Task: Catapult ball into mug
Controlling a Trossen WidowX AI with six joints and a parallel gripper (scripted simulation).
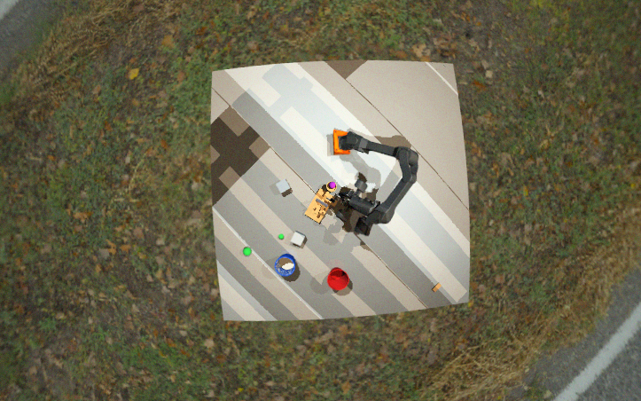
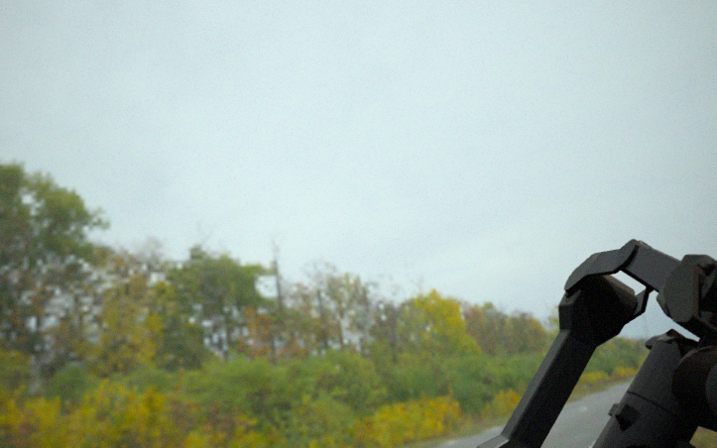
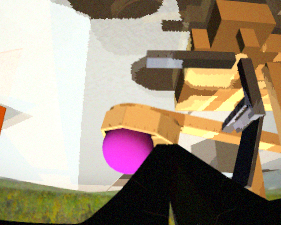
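My gripper tip is now 40 mm past the magenta ball, 30 mm to the left of it and 20 mm above it. Round my gripper tip: catapult 20 mm ahead, 50 mm to the right, 30 mm below; then blue mug 290 mm ahead, 270 mm to the right, 50 mm below; then red mug 380 mm ahead, 50 mm to the right, 50 mm below.
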